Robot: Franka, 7 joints.
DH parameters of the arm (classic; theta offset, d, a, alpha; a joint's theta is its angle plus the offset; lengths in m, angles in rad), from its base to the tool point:
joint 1: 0 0.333 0 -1.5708
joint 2: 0 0 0 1.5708
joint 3: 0 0.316 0.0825 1.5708
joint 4: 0 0 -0.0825 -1.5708
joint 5: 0 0.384 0 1.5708
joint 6: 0 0 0.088 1.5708
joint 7: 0 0.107 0 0
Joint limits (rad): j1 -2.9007..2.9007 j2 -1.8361..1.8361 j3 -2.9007..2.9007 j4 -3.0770..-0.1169 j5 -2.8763..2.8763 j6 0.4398..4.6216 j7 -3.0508..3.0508
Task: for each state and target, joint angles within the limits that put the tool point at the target. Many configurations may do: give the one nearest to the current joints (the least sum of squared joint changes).
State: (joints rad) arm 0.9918 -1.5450 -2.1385 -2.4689 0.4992 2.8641 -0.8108
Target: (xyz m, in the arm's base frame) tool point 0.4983 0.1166 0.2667
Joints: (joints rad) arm 1.8130 -1.6447 -1.6607 -2.4178 0.4506 2.7811 -0.8108
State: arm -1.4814 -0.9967 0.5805 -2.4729 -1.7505 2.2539 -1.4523
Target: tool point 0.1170 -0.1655 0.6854
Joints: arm -1.4774 -1.3850 0.3697 -2.6846 -1.7166 2.1368 -1.4523
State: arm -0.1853 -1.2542 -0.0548 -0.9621 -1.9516 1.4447 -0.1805
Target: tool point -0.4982 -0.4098 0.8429
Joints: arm 0.3820 -1.2627 -0.3335 -0.8073 -2.0230 1.6938 -0.1805
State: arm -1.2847 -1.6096 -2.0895 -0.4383 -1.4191 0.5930 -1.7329
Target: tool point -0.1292 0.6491 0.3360
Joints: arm -1.3682 -1.3506 -2.1089 -0.1521 -1.4170 0.4398 -1.7329
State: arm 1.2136 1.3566 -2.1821 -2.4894 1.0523 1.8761 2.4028
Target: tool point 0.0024 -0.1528 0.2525
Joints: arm 0.8104 1.1878 -1.9030 -3.0770 0.5731 1.3530 2.4028
